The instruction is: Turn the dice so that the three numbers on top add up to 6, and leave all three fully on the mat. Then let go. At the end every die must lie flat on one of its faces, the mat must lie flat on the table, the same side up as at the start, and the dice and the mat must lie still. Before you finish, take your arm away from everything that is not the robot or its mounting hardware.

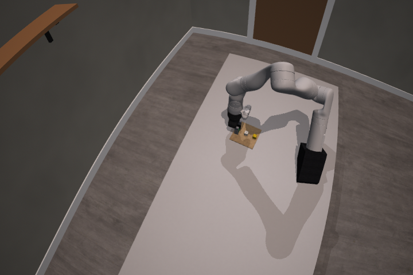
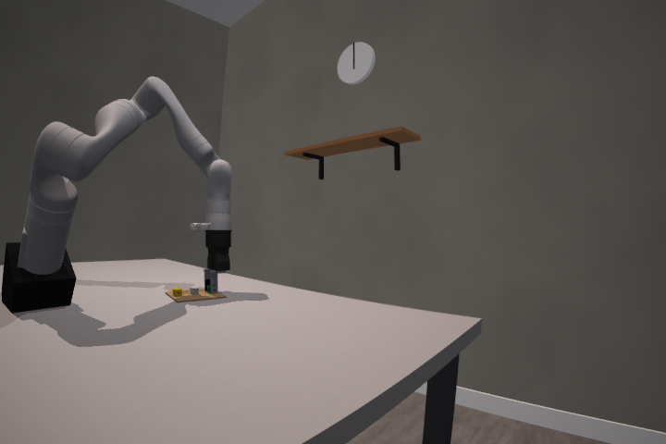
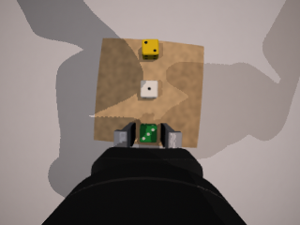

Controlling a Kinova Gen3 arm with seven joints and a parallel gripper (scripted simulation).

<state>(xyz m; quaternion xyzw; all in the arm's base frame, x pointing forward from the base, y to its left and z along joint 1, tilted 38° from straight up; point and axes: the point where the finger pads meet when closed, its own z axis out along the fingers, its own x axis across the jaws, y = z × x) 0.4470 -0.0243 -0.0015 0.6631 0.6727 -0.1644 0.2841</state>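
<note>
My gripper is now 1 cm above the green die. From my hand the other things lie so: yellow die (10 cm behind, 1 cm below); then tan mat (5 cm behind, 2 cm below); then white die (5 cm behind, 1 cm below).
</note>
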